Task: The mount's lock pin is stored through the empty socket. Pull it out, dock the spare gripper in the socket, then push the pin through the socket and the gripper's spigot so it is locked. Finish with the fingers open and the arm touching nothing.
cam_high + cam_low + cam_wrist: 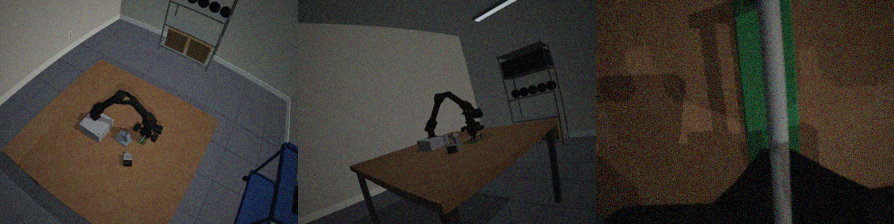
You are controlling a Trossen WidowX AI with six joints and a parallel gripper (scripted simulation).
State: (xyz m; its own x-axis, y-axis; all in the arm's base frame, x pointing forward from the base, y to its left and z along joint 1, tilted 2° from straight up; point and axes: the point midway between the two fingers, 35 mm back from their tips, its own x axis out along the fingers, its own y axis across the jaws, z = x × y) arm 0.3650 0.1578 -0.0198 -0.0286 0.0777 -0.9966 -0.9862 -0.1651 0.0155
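Now: gripper tip 2 cm to the right of the green holder. Round my gripper tip: spare gripper: 3 cm ahead, 22 cm to the right; socket mount: 10 cm behind, 11 cm to the right, 3 cm above.
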